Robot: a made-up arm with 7 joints. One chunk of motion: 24 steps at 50 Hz.
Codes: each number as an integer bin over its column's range. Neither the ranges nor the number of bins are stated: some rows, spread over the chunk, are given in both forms.
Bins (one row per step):
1: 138 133 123 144 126 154 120
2: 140 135 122 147 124 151 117
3: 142 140 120 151 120 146 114
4: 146 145 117 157 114 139 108
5: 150 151 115 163 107 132 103
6: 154 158 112 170 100 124 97
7: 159 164 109 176 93 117 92
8: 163 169 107 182 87 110 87
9: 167 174 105 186 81 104 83
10: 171 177 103 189 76 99 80
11: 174 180 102 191 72 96 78
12: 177 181 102 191 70 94 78
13: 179 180 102 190 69 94 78
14: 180 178 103 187 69 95 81
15: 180 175 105 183 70 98 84
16: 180 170 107 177 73 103 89
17: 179 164 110 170 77 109 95
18: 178 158 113 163 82 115 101
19: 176 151 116 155 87 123 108
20: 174 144 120 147 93 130 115
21: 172 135 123 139 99 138 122
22: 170 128 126 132 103 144 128
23: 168 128 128 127 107 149 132
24: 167 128 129 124 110 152 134
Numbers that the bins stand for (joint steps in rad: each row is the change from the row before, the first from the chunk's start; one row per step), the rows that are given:
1: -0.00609 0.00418 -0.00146 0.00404 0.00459 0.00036 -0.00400
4: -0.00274 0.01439 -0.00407 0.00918 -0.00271 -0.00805 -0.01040
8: 0.00440 0.03482 -0.00842 0.01909 -0.01912 -0.02431 -0.02160
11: 0.00901 0.04418 -0.01060 0.02265 -0.02824 -0.03216 -0.02640
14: 0.01153 0.04247 -0.01016 0.02107 -0.03006 -0.03273 -0.02480
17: 0.01111 0.03056 -0.00712 0.01433 -0.02520 -0.02487 -0.01733
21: 0.00817 0.00588 -0.00146 0.00205 -0.01182 -0.00861 -0.00293
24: 0.00607 -0.00007 0.00115 -0.00389 -0.00514 -0.00076 0.00347
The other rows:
2: -0.00525 0.00588 -0.00189 0.00522 0.00337 -0.00132 -0.00560
3: -0.00442 0.01014 -0.00276 0.00681 0.00094 -0.00413 -0.00720
5: -0.00106 0.01950 -0.00494 0.01156 -0.00696 -0.01198 -0.01307
6: 0.00062 0.02545 -0.00625 0.01433 -0.01122 -0.01646 -0.01627
7: 0.00272 0.03056 -0.00755 0.01671 -0.01547 -0.02039 -0.01893
9: 0.00607 0.03907 -0.00929 0.02067 -0.02276 -0.02768 -0.02373
10: 0.00775 0.04162 -0.01016 0.02186 -0.02580 -0.03048 -0.02533
12: 0.01027 0.04503 -0.01060 0.02265 -0.02945 -0.03329 -0.02640
13: 0.01111 0.04418 -0.01060 0.02225 -0.03006 -0.03329 -0.02640
15: 0.01153 0.03992 -0.00929 0.01948 -0.02945 -0.03104 -0.02320
16: 0.01153 0.03567 -0.00842 0.01711 -0.02763 -0.02824 -0.02053
18: 0.01069 0.02545 -0.00581 0.01156 -0.02216 -0.02151 -0.01413
19: 0.00985 0.01950 -0.00451 0.00839 -0.01912 -0.01702 -0.01040
20: 0.00901 0.01354 -0.00276 0.00522 -0.01547 -0.01310 -0.00667
22: 0.00733 -0.00007 -0.00015 -0.00072 -0.00939 -0.00525 0.00027
23: 0.00649 -0.00007 0.00072 -0.00270 -0.00696 -0.00244 0.00240

